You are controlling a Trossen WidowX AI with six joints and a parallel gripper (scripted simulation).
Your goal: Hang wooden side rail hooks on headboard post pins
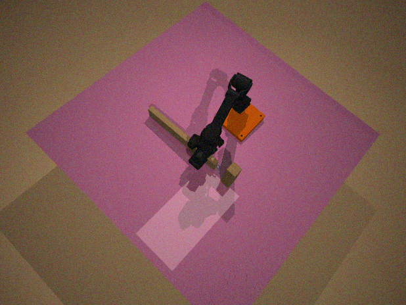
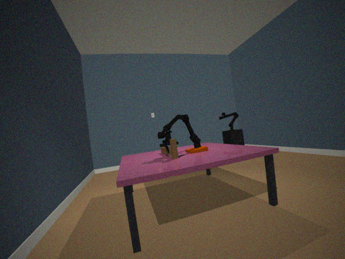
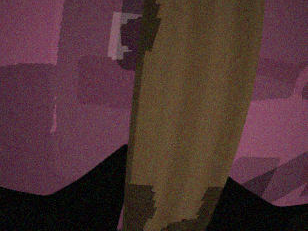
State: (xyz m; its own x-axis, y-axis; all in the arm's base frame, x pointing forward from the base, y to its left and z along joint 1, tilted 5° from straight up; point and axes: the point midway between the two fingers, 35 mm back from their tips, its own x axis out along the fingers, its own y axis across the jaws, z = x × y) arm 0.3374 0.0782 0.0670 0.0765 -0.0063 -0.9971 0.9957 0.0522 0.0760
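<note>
Now: the headboard post 150 mm to the left of my gripper tip, 40 mm above it and 10 mm behind it.
</note>
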